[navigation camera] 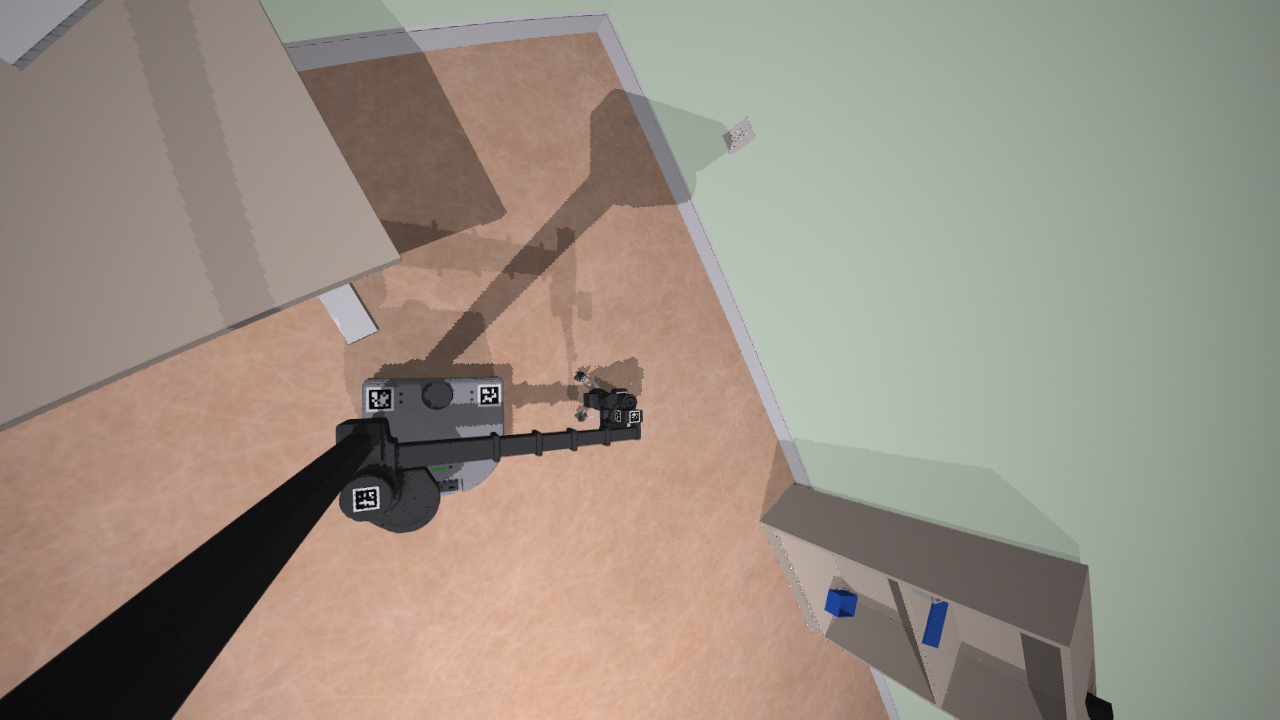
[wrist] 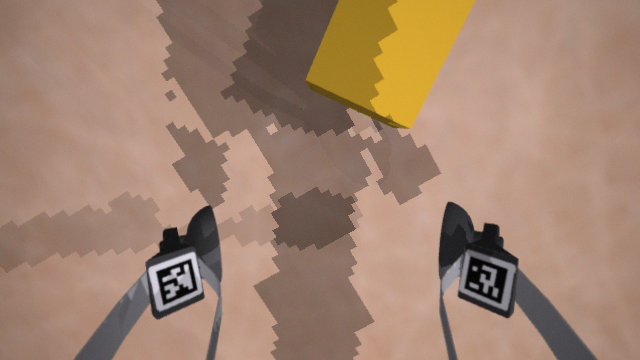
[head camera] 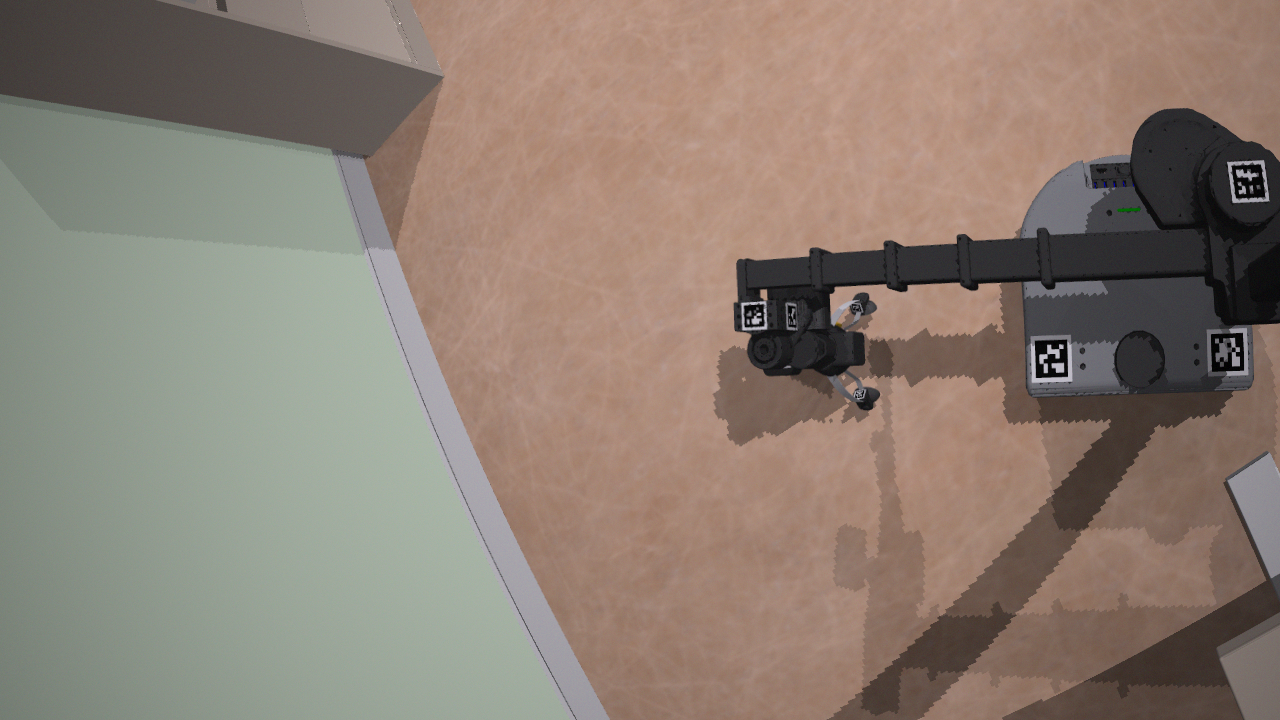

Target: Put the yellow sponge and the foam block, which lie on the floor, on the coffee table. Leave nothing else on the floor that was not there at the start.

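Pixels of known places: gripper, fingertip midpoint: [navigation camera: 578,396] [head camera: 869,351]; robot's base at its link origin: [navigation camera: 436,393] [head camera: 1136,357].
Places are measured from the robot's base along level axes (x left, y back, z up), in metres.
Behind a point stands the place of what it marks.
The yellow sponge [wrist: 395,55] lies on the floor, at the upper right of the wrist view and partly cut off by its top edge. It lies beyond the fingertips and is not between them. In the head view a speck of yellow shows beside one finger; the arm and wrist hide the rest. My gripper [head camera: 866,351] @(x -0.436, y 0.022, z 0.039 m) [navigation camera: 580,395] @(x -0.436, y 0.022, z 0.039 m) [wrist: 328,229] @(x -0.436, y 0.022, z 0.039 m) is open and empty, above the floor, with its fingers pointing back toward my base. The foam block does not show. A large beige tabletop [navigation camera: 295,179] @(x 0.161, y -0.282, z 0.720 m) is at the upper left of the navigation view; I cannot tell if it is the coffee table.
My base [head camera: 1065,313] @(x -0.107, y 0.059, z 0.160 m) [navigation camera: 483,416] @(x -0.114, y 0.058, z 0.160 m) stands near the tabletop. A white slab-like piece [navigation camera: 349,313] juts out beneath the tabletop's edge. An open shelf unit [head camera: 179,80] @(x -1.499, y 0.583, z 0.623 m) [navigation camera: 930,546] @(x -1.504, y 0.580, z 0.671 m) with two blue objects stands by the green wall [head camera: 223,447] @(x -1.285, y -0.106, z 0.596 m) [navigation camera: 1029,268] @(x -1.181, y -0.288, z 1.020 m).
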